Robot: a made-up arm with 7 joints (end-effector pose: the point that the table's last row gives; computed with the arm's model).
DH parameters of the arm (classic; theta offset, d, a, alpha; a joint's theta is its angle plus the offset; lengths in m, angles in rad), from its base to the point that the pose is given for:
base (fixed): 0 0 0 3.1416
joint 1: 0 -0.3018 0 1.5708
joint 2: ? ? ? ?
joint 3: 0 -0.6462 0 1.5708
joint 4: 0 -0.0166 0 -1.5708
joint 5: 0 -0.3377 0 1.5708
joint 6: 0 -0.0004 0 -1.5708
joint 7: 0 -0.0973 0 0
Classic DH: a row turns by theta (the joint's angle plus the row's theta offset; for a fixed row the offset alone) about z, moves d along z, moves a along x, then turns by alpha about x.
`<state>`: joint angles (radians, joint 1 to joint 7).
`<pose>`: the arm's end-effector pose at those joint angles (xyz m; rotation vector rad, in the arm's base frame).
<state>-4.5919 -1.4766 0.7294 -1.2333 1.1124 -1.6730 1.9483</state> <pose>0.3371 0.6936 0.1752 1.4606 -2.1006 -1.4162</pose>
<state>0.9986 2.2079 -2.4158 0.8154 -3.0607 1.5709 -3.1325</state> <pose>0.5456 -0.6463 -0.1589 -0.6370 0.1338 -0.4776</pose>
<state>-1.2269 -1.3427 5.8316 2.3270 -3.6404 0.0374 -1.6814</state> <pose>-0.1926 -0.2226 0.6680 2.1075 0.1370 -0.0450</pose>
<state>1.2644 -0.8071 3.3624 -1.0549 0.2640 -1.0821 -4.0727</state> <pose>-0.1894 0.2540 1.0926 -1.6782 0.5863 0.3117</pose>
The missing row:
joint 2: 0 -0.0166 0 -1.5708
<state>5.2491 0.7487 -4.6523 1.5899 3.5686 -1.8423 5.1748</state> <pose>0.4428 0.1132 0.7583 -1.3540 -0.1004 -1.6464</pose>
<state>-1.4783 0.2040 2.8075 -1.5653 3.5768 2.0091 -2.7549</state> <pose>-0.0241 0.4003 0.7999 -0.8318 0.2709 2.0454</pose>
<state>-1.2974 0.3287 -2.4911 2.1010 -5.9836 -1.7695 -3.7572</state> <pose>-0.1804 -0.0180 0.9201 -2.3632 -1.9183 -0.0852</pose>
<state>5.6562 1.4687 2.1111 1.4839 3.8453 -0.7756 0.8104</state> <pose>0.6833 0.0786 0.6274 -2.0423 1.2562 0.2444</pose>
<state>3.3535 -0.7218 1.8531 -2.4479 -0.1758 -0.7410 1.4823</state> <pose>0.1230 -0.2260 0.5405 -0.0839 0.6040 -0.6954</pose>
